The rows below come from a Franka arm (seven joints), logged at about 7 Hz.
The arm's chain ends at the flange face. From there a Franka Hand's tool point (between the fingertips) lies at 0.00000 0.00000 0.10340 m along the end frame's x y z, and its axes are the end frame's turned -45 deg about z.
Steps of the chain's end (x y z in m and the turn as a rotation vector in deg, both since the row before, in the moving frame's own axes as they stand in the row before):
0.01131, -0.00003, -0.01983, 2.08, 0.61, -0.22
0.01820, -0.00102, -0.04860, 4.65, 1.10, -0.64
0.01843, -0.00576, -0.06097, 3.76, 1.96, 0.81
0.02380, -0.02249, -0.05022, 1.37, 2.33, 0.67
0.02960, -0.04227, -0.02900, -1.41, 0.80, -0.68
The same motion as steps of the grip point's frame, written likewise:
0.01145, 0.00609, -0.01990, 1.04, 1.90, -0.22
0.02089, 0.00758, -0.04896, 2.51, 4.07, -0.64
0.02441, 0.00672, -0.06125, 1.27, 4.04, 0.81
0.03744, 0.00218, -0.05034, -0.68, 2.62, 0.67
0.05006, -0.00613, -0.02904, -1.56, -0.43, -0.68

